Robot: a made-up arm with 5 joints. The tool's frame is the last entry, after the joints.
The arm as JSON. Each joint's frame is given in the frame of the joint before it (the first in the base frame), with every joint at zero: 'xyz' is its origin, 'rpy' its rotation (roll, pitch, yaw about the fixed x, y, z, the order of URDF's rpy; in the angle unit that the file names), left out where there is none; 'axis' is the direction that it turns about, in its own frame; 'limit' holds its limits. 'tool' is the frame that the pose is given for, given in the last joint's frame.
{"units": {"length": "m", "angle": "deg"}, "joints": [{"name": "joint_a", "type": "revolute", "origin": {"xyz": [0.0, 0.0, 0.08], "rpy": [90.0, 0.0, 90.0]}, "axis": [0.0, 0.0, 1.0], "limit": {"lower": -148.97, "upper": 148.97}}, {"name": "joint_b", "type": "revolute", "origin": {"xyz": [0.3, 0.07, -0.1], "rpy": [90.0, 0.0, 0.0]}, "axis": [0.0, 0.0, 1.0], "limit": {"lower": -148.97, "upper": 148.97}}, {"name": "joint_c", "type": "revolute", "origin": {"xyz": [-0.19, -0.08, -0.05], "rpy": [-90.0, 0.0, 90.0]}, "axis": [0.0, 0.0, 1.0], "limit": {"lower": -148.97, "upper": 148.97}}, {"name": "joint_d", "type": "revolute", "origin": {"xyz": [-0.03, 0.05, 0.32], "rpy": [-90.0, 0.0, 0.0]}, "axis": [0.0, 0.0, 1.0], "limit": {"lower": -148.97, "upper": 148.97}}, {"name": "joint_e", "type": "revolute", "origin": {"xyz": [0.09, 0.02, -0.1], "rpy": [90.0, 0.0, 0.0]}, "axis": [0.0, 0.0, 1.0], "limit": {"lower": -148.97, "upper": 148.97}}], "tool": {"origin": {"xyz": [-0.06, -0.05, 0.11], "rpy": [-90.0, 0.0, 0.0]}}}
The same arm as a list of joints. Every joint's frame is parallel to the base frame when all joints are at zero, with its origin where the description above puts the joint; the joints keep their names.
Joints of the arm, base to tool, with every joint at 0 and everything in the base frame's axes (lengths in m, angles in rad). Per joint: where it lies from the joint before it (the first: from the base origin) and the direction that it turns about. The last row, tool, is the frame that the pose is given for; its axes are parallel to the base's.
joint_a: origin 0 0 0.08 axis 1 0 0
joint_b: origin -0.1 0.3 0.07 axis 0 0 -1
joint_c: origin -0.08 -0.19 0.05 axis 0 -1 0
joint_d: origin -0.03 -0.32 0.05 axis 0 0 1
joint_e: origin 0.09 0.02 -0.1 axis 0 -1 0
tool: origin -0.06 -0.11 -0.05
Joint limits (rad, base to tool): -2.6..2.6 -2.6..2.6 -2.6..2.6 -2.6..2.6 -2.6..2.6

